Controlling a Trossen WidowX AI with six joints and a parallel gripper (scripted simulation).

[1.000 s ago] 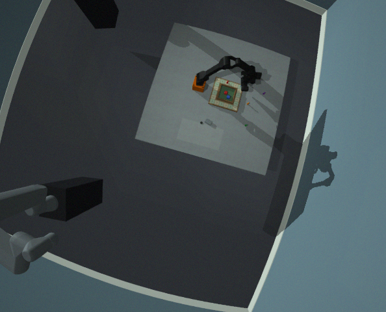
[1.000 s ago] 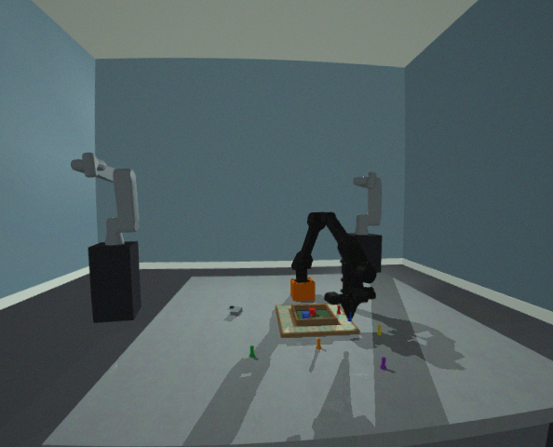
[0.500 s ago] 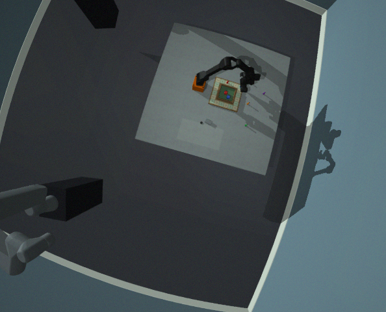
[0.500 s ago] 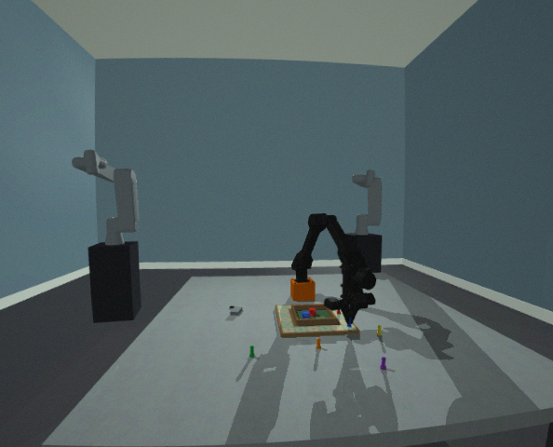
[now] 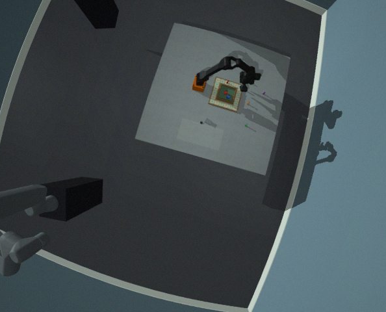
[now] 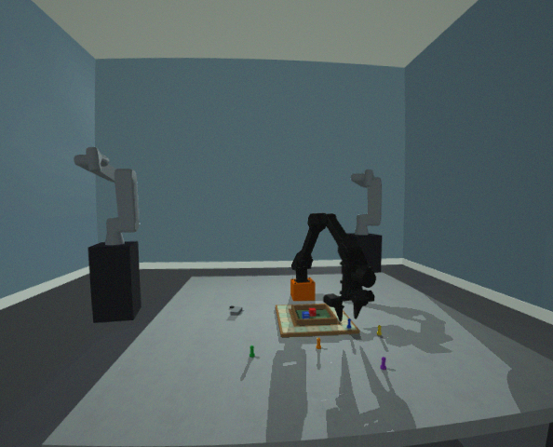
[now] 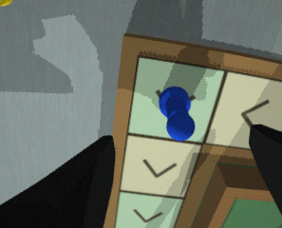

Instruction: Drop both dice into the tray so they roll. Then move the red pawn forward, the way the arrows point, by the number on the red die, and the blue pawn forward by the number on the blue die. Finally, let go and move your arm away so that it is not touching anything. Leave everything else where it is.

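Right now the blue pawn is 10 mm below my gripper tip and 10 mm ahead of it. The rest, counted from my gripper tip: green tray (130 mm behind, 90 mm to the right, 30 mm below); then yellow pawn (90 mm to the left, 70 mm ahead, 20 mm below); then red pawn (120 mm behind, 30 mm to the left, 10 mm below).
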